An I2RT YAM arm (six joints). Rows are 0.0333 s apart.
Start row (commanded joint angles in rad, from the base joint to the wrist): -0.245 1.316 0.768 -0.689 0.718 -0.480
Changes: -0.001 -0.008 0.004 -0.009 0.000 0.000; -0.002 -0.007 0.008 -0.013 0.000 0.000; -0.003 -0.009 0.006 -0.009 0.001 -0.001; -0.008 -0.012 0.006 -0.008 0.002 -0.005; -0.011 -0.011 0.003 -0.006 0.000 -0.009; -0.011 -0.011 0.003 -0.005 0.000 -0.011; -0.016 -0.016 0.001 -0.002 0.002 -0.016; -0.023 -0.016 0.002 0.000 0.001 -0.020; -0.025 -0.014 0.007 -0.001 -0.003 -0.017; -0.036 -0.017 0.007 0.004 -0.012 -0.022; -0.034 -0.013 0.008 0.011 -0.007 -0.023; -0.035 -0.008 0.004 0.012 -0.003 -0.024; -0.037 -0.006 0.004 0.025 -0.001 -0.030; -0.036 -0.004 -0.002 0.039 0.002 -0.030; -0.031 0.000 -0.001 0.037 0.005 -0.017; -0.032 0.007 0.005 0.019 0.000 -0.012; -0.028 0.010 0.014 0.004 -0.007 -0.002
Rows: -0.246 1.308 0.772 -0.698 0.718 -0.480; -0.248 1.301 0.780 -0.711 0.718 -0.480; -0.251 1.292 0.786 -0.720 0.719 -0.481; -0.259 1.280 0.792 -0.728 0.721 -0.486; -0.270 1.269 0.795 -0.734 0.721 -0.495; -0.281 1.258 0.798 -0.739 0.721 -0.506; -0.297 1.242 0.799 -0.741 0.723 -0.522; -0.320 1.226 0.801 -0.741 0.724 -0.542; -0.345 1.212 0.808 -0.742 0.721 -0.559; -0.381 1.195 0.815 -0.738 0.709 -0.581; -0.415 1.182 0.823 -0.727 0.702 -0.604; -0.450 1.174 0.827 -0.715 0.699 -0.628; -0.487 1.168 0.831 -0.690 0.698 -0.658; -0.523 1.164 0.829 -0.651 0.700 -0.688; -0.554 1.164 0.828 -0.614 0.705 -0.705; -0.586 1.171 0.833 -0.595 0.705 -0.717; -0.614 1.181 0.847 -0.591 0.698 -0.719
